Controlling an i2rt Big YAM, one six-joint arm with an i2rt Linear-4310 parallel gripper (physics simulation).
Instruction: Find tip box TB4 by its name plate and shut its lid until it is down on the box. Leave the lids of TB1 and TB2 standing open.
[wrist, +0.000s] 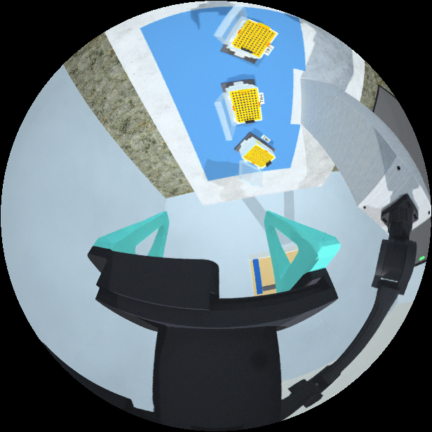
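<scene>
Three tip boxes with yellow racks stand on a blue mat (175, 65). The middle box (245, 106) has a plate (261, 98) on its right that appears to read TB4; its clear lid (224, 118) stands open on the left. The far box (254, 38) has its clear lid (229, 23) open at the upper left. The near box (258, 154) has its clear lid (250, 173) open toward the near edge. The plates of the far box (269, 50) and near box (265, 138) are too small to read surely. My gripper (216, 216) is open and empty, nearer than all three boxes.
A pale slab (145, 90) borders the mat. A grey metal arm part (345, 115) curves along the right, with a black cable (385, 300) below it. A tan and blue item (267, 270) lies partly behind the right finger.
</scene>
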